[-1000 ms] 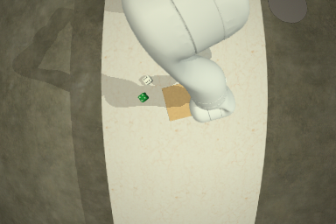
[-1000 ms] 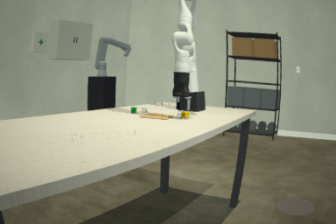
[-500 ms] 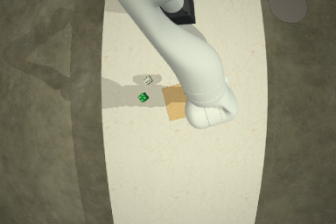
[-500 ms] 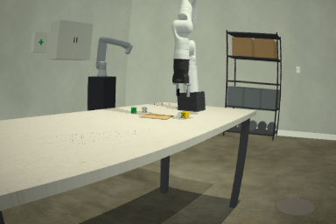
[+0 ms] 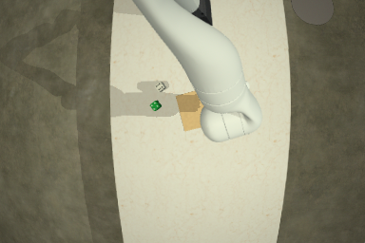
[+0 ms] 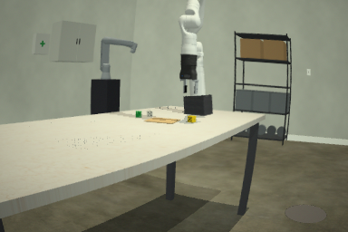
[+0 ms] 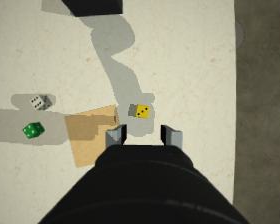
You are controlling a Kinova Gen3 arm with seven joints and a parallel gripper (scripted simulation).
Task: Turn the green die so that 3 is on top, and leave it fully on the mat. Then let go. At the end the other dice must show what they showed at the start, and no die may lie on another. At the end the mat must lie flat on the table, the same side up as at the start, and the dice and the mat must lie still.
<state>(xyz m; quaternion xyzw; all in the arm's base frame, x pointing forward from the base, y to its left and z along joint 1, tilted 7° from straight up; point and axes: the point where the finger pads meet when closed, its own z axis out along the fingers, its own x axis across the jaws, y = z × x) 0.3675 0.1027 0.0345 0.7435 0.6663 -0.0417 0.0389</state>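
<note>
Right now my hand is 10 mm past the green die, 290 mm to the left of it and 140 mm above it. Also, from my hand: white die (80 mm behind, 260 mm to the right, 140 mm below); yellow die (30 mm behind, 140 mm below); tan mat (20 mm ahead, 130 mm to the right, 150 mm below).
</note>
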